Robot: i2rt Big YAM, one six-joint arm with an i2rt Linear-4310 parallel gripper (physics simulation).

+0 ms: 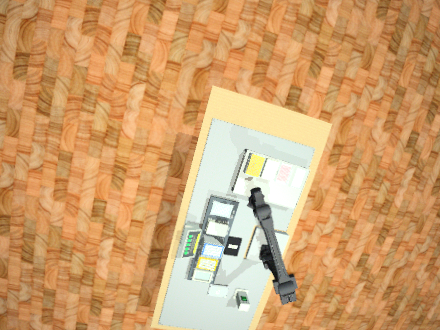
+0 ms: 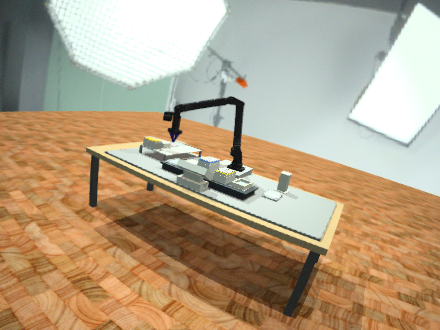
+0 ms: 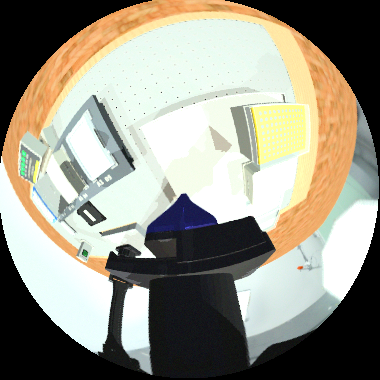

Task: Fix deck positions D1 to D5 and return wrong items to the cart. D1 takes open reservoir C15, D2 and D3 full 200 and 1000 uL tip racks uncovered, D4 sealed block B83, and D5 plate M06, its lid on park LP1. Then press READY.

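Places are measured from the arm's base along level axes (x left, y back, z up), in centimetres.
Pixels of known places: gripper, between the fingertips: (image 2: 173,142) (image 3: 184,196); arm's base, origin of its link: (image 1: 266,252) (image 2: 236,168) (image 3: 127,249).
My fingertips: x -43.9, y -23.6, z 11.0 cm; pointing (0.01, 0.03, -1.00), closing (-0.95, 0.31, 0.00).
Note:
For each thing: its middle in the pictures, then the offset to it from my fingertips. "pt": a spot on its surface instead.
- yellow tip rack, middle of its body: (image 3: 284,130) (image 1: 255,165) (image 2: 153,139) dx -17.9, dy -1.4, dz -2.1 cm
- white plate, middle of its body: (image 3: 86,149) (image 1: 221,209) dx +15.0, dy -14.8, dz -8.5 cm
- white block, middle of its body: (image 3: 64,177) (image 1: 217,227) dx +27.4, dy -15.9, dz -7.1 cm
- blue-rimmed tip rack, middle of its body: (image 3: 43,205) (image 2: 209,160) (image 1: 212,250) dx +39.6, dy -17.0, dz -0.3 cm
- yellow-rimmed tip rack, middle of its body: (image 2: 224,175) (image 1: 207,261) dx +52.1, dy -18.2, dz -5.9 cm
- open reservoir, middle of its body: (image 2: 242,184) (image 1: 202,275) dx +64.4, dy -19.1, dz -7.6 cm
- flat lid, middle of its body: (image 2: 272,194) (image 1: 218,291) dx +81.1, dy -4.3, dz -12.5 cm
- READY button box, middle of its body: (image 2: 284,182) (image 3: 83,250) (image 1: 242,300) dx +83.5, dy +13.7, dz -7.4 cm
- status panel, a spot on its surface: (image 1: 189,243) pt dx +37.4, dy -32.2, dz -1.4 cm
- black pad, a spot on its surface: (image 3: 91,214) (image 1: 234,244) pt dx +41.1, dy -0.4, dz -13.1 cm
My gripper (image 1: 253,194) (image 2: 173,137) (image 3: 184,196) is shut and empty. It hangs a little above the near edge of the white cart tray (image 1: 284,199) (image 2: 177,152) (image 3: 169,141). A yellow tip rack (image 1: 255,165) (image 2: 152,139) (image 3: 281,132) stands at the cart's far corner. The dark deck frame (image 1: 207,222) (image 2: 248,193) (image 3: 106,179) holds a white plate (image 1: 222,209) (image 3: 88,148) in D5, a white block (image 1: 217,228), a blue-rimmed tip rack (image 1: 212,251) (image 2: 209,162), a yellow-rimmed tip rack (image 1: 207,264) (image 2: 224,173) and an open reservoir (image 1: 202,275) (image 2: 242,183).
A flat lid (image 1: 217,291) (image 2: 272,194) lies past the deck's D1 end. The READY button box (image 1: 243,299) (image 2: 284,181) (image 3: 84,252) stands beside it. A status panel (image 1: 189,243) (image 3: 29,161) flanks the deck. A black pad (image 1: 232,245) (image 3: 91,214) lies between the deck and the arm base.

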